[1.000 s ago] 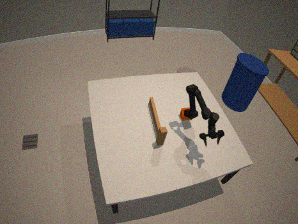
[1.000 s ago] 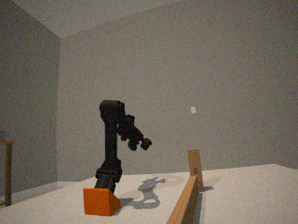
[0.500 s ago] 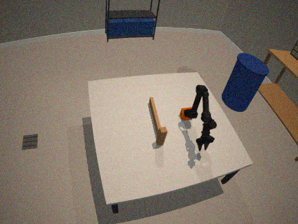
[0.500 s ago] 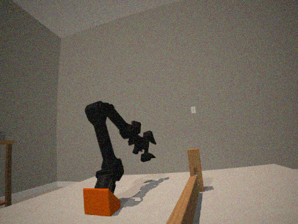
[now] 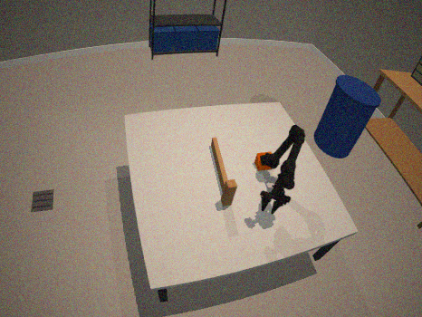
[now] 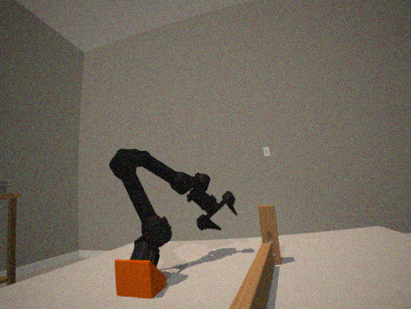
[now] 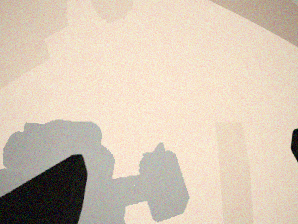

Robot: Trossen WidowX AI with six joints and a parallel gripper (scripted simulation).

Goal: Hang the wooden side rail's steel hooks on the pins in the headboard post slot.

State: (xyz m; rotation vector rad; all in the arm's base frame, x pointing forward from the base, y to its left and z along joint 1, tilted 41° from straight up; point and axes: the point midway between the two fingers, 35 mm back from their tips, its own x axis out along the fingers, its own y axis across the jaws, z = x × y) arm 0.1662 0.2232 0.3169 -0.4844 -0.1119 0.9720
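My gripper tip is 150 mm short of the headboard post, 190 mm to the left of it and 30 mm above it.
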